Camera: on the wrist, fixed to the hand. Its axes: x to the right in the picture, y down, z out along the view.
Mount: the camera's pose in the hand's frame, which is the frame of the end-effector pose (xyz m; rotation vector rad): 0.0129 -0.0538 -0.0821 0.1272 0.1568 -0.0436
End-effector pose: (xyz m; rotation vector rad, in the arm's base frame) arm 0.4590 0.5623 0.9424 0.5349 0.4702 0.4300
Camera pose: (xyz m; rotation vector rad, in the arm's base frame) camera 0.4404 0.5581 0.8453 0.6152 0.6620 0.4036
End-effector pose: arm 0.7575 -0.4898 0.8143 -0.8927 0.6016 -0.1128
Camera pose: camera 0.7323 -0.5855 0.8104 -0.7782 0.7130 -0.2596
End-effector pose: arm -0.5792 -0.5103 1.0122 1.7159 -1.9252 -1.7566
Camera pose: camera -0.4965 -0.5624 0.9964 1.8870 -1.9852 -1.4904
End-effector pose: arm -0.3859 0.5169 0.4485 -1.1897 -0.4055 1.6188
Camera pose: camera -0.2874 0.5263 0.4451 -1.1932 -0.2236 1.4798
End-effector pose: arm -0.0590 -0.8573 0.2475 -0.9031 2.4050 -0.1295
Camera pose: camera -0.0799 -0.9152 0.3250 -0.9166 2.4882 -0.3784
